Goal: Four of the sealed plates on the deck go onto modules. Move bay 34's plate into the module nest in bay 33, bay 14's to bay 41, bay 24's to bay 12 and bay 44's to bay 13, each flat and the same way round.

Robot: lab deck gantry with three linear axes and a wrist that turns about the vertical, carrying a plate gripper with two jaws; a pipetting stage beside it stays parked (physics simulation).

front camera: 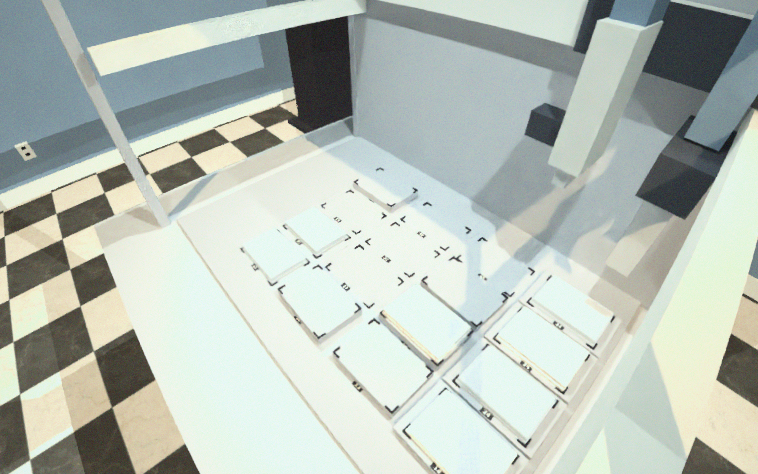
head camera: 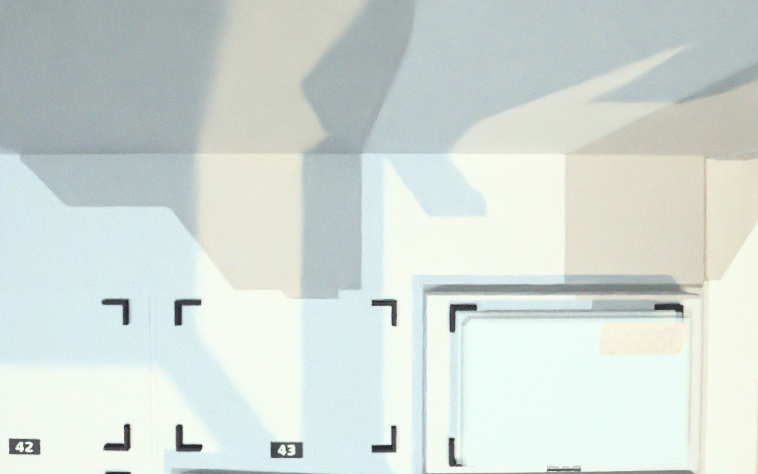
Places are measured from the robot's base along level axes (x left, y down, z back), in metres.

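Pixels of known places: gripper, between the fingertips: [front camera: 628,251]; robot's base, origin of its link: [front camera: 242,249].
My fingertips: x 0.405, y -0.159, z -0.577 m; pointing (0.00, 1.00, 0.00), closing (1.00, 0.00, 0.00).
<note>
For each thing: its top centre in the pictures, then the offset to it from my fingertips. "*": a spot on its surface instead.
- bay 14, a spot on its surface: [front camera: 458,435] * dx -0.360, dy +0.130, dz +0.030 m
- bay 24, a spot on its surface: [front camera: 505,394] * dx -0.265, dy +0.130, dz +0.018 m
- bay 34, a spot on its surface: [front camera: 541,347] * dx -0.158, dy +0.130, dz +0.020 m
- bay 44, a spot on its surface: [front camera: 570,310] * dx -0.055, dy +0.130, dz +0.020 m
- bay 41, a spot on its surface: [front camera: 385,190] * dx -0.054, dy +0.139, dz +0.502 m
- Bay 33, centre of its top: [front camera: 464,288] dx -0.151, dy +0.137, dz +0.184 m
- bay 12, a spot on its surface: [front camera: 318,299] * dx -0.363, dy +0.140, dz +0.348 m
- bay 13, centre of its top: [front camera: 382,361] dx -0.360, dy +0.137, dz +0.183 m
- bay 11, a spot on its surface: [front camera: 273,254] * dx -0.366, dy +0.144, dz +0.505 m
- bay 21, a spot on its surface: [front camera: 315,229] * dx -0.259, dy +0.144, dz +0.508 m
- bay 23, a spot on its surface: [front camera: 427,321] * dx -0.259, dy +0.125, dz +0.180 m
In the front view, sealed plates lie in bay 14 [front camera: 458,435], bay 24 [front camera: 505,394], bay 34 [front camera: 541,347] and bay 44 [front camera: 570,310]. The bay 44 plate also shows at the lower right of the head view [head camera: 575,396], flat within its corner marks. The module in bay 41 [front camera: 385,190] is a low pale block with a bare top. Bay 33 [front camera: 469,290] shows a bare pale surface. Blocks with pale tops stand in bay 12 [front camera: 318,299] and bay 13 [front camera: 382,364]; whether plates cover them is unclear. The gripper's jaws cannot be made out among the raised gantry parts.
Other plates lie in bay 11 [front camera: 273,254], bay 21 [front camera: 315,229] and bay 23 [front camera: 427,321]. A pale column [front camera: 606,95] and a dark block [front camera: 679,176] hang high at the right. The rear wall [front camera: 436,100] [head camera: 111,78] rises behind the deck.
</note>
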